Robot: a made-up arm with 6 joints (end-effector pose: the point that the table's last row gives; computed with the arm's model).
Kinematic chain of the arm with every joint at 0, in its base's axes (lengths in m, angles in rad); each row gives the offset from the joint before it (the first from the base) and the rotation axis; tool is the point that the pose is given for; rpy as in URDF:
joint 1: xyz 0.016 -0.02 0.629 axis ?
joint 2: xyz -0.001 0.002 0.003 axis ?
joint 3: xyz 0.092 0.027 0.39 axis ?
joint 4: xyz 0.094 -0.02 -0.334 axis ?
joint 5: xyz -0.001 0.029 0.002 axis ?
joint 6: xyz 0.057 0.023 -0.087 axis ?
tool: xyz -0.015 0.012 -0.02 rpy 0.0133 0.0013 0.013
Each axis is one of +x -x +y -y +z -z.
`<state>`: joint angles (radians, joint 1 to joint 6).
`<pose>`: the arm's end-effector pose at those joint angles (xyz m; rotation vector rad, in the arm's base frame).
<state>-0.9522 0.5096 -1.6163 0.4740 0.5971 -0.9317</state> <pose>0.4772 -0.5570 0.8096 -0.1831 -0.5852 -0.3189</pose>
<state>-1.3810 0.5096 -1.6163 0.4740 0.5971 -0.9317</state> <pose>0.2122 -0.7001 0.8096 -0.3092 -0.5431 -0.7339</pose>
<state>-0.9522 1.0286 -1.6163 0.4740 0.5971 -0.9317</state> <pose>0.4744 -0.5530 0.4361 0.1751 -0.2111 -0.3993</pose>
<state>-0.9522 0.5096 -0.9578 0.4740 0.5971 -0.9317</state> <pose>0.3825 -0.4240 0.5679 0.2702 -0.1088 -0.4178</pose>
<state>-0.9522 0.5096 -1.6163 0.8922 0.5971 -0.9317</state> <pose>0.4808 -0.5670 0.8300 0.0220 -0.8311 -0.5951</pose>
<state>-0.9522 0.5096 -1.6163 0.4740 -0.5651 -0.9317</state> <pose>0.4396 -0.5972 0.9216 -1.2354 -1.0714 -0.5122</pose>
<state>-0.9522 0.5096 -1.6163 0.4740 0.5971 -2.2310</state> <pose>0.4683 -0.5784 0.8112 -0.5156 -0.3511 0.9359</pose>
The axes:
joint 1: +z
joint 2: +y
joint 3: +y
joint 4: -z
joint 5: +y
joint 6: -z

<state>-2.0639 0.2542 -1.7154 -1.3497 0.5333 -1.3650</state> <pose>-0.2852 -0.5786 0.9883 -0.5674 1.2397 0.1744</pose>
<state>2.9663 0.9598 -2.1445 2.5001 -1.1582 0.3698</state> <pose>-0.6474 0.2147 0.6945 0.5999 0.0786 -0.2674</pose>
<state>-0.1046 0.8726 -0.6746 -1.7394 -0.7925 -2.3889</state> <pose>0.3528 0.0642 0.4466 0.1780 1.0277 -2.1674</pose>
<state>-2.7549 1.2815 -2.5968 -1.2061 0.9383 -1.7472</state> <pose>-0.7644 -0.3015 0.5843 0.4484 1.0483 -0.3719</pose>
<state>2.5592 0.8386 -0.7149 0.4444 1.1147 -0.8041</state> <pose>-0.3182 0.0944 0.4090 -1.0793 1.3295 2.3872</pose>
